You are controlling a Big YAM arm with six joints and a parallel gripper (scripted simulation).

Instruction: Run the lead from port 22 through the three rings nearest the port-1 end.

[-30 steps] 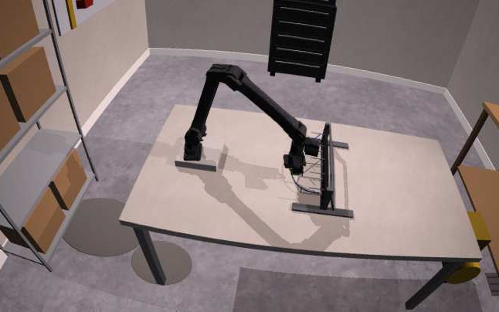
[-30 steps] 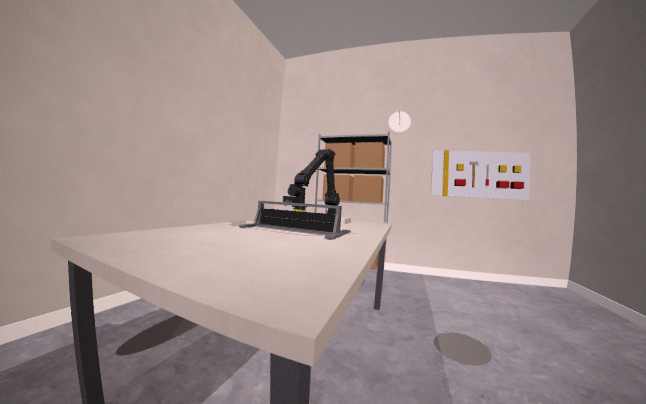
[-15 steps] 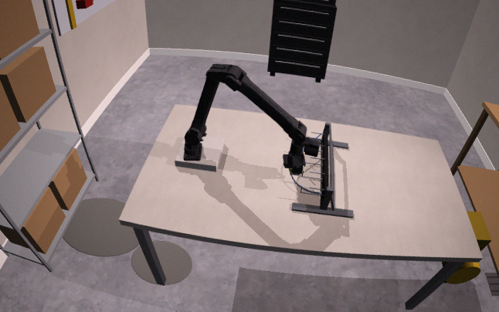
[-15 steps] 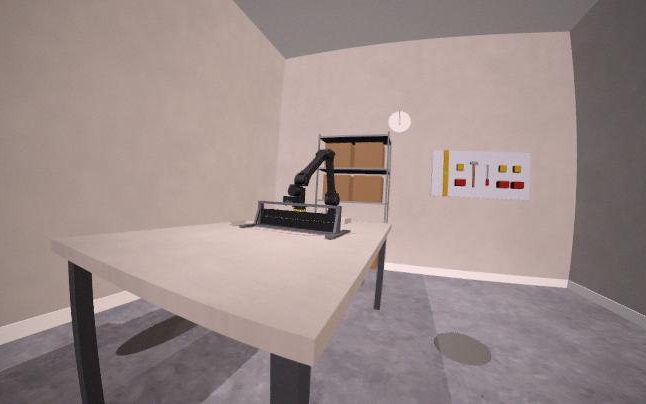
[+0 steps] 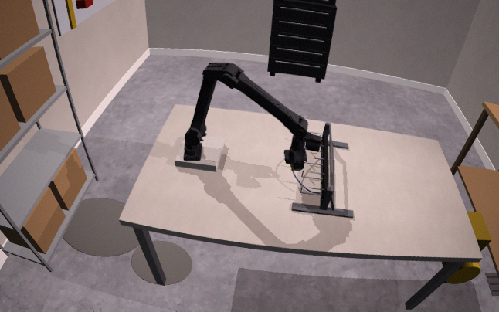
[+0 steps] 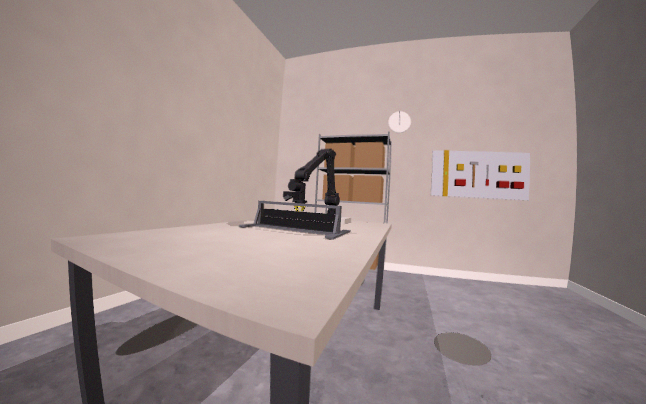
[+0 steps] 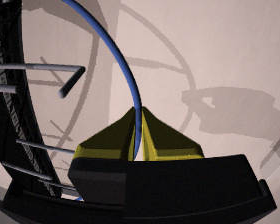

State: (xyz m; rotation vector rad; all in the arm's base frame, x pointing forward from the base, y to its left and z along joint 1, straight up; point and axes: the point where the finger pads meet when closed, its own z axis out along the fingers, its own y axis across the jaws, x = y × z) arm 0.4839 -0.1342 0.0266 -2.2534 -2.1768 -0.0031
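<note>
Right now the dark rack is 180 mm ahead of my hand and 30 mm to the left of it.
</note>
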